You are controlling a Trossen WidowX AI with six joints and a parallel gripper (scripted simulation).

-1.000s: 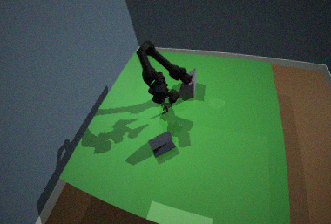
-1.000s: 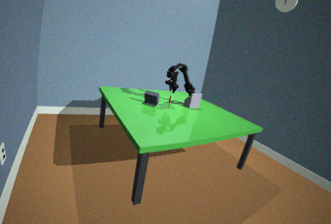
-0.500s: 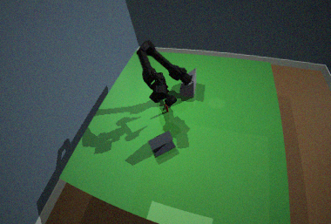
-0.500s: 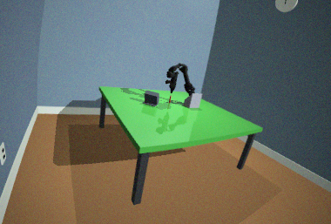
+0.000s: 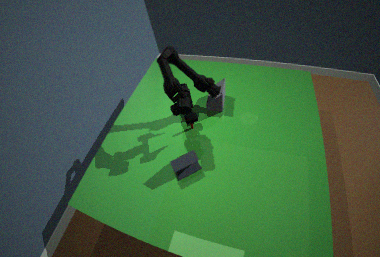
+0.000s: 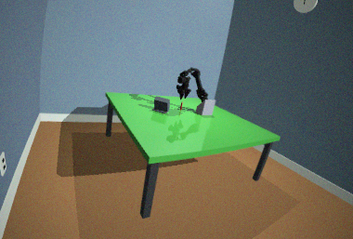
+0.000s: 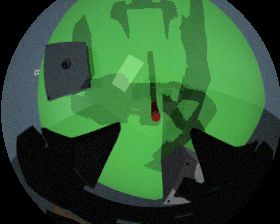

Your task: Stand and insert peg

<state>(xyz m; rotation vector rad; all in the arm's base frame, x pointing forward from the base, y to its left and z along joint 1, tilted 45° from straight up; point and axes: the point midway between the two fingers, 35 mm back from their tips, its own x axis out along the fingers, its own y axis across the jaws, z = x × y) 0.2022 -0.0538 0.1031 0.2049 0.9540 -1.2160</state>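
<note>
Right now the red peg is 5 cm below my gripper tip. From my gripper tip the other things lie so: sloped grey panel: 24 cm ahead, 3 cm to the left, 5 cm below.
</note>
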